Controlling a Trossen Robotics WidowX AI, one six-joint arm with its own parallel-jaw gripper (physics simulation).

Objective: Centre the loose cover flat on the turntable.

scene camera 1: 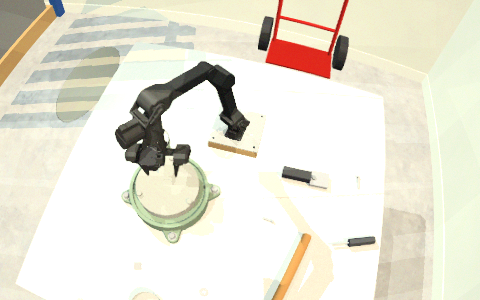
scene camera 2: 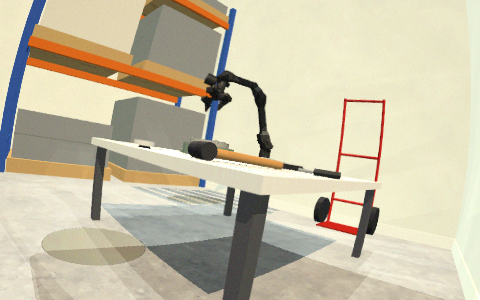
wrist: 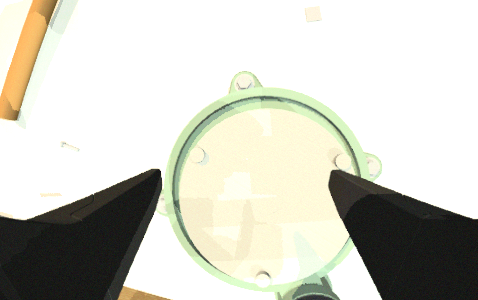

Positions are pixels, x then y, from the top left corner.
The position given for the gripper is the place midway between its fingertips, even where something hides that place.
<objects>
The gripper (scene camera 1: 162, 175) is open, holding nothing. Also in view: a round cream cover (scene camera 1: 161, 194). A wooden-handled hammer (scene camera 2: 203, 150) rests on the table.
</objects>
